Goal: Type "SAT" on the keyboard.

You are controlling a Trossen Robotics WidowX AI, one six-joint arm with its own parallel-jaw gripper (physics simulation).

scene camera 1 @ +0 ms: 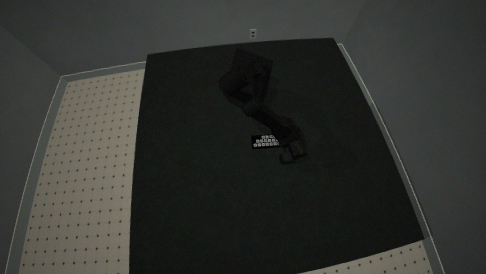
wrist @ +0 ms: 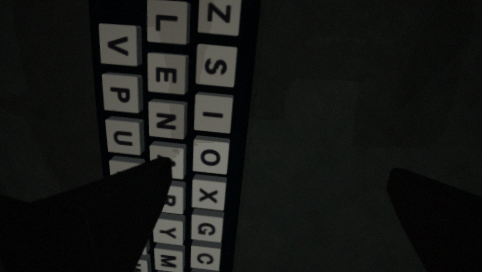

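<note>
The black keyboard with pale letter keys lies on the dark table, its right part hidden by the arm in the scene view. In the wrist view, its letters appear turned sideways. The S key is between Z and I. A key between N and R is partly covered by the left fingertip, and its letter is mostly hidden. I cannot make out a T key. My gripper is open and empty. Its left finger overlaps the keyboard in view; its right finger appears beyond the keyboard's edge. Contact cannot be told.
The dark arm reaches across the table from its base near the back edge. A pale dotted floor shows left of the table. Grey walls stand around, with an outlet on the back wall. The lighting is dim.
</note>
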